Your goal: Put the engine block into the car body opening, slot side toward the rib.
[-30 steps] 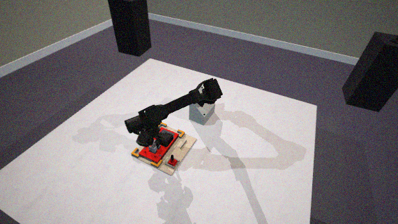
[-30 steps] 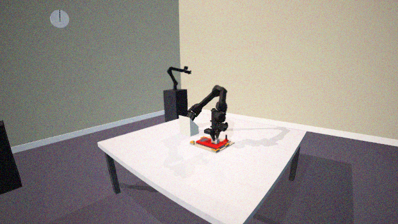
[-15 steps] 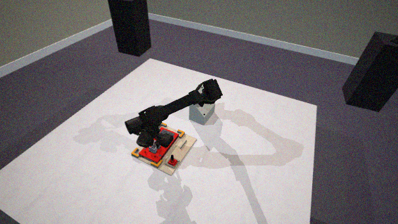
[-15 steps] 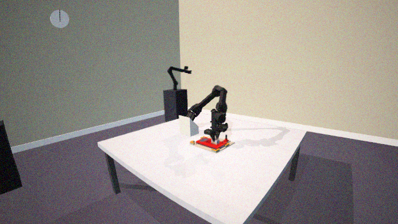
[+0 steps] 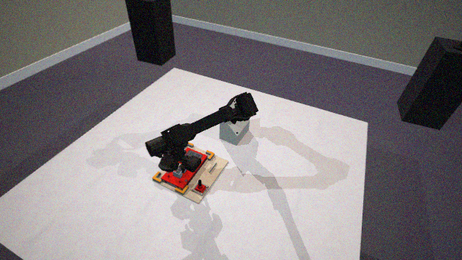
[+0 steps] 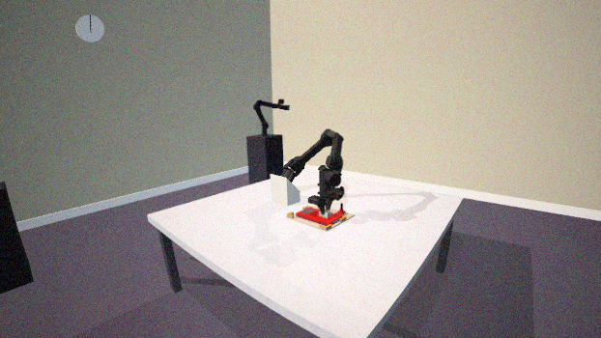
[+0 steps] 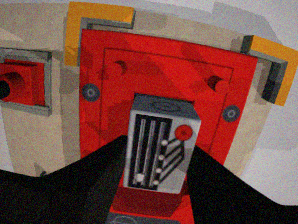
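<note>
Right now the engine block is 1 cm below my gripper tip.
</note>
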